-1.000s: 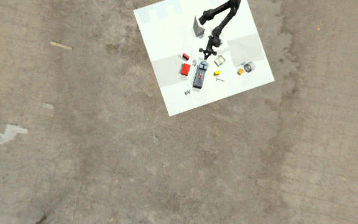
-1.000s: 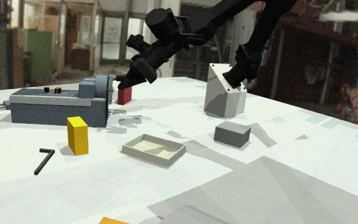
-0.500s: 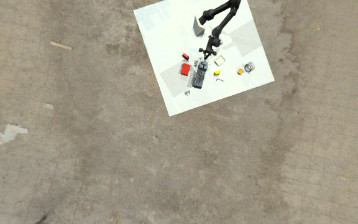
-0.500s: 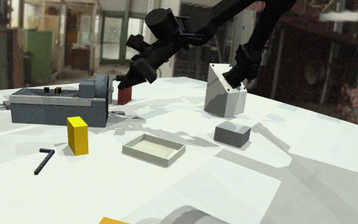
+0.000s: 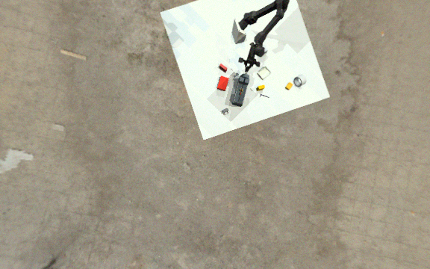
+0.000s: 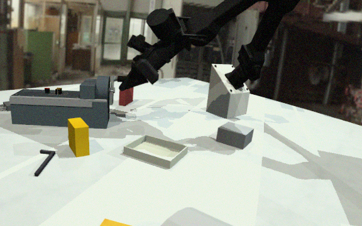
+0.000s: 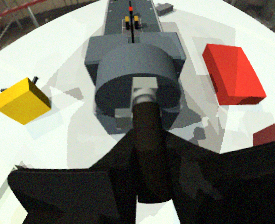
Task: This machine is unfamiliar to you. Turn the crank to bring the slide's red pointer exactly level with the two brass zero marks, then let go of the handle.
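My gripper tip is 10 mm past the dark crank handle, 10 mm to the right of it and 30 mm below it. From my gripper tip the other things lie so: red pointer: 150 mm ahead, 130 mm to the right, 10 mm below; shallow grey tray: 60 mm ahead, 190 mm to the left, 90 mm below; yellow block: 180 mm ahead, 80 mm to the left, 60 mm below.
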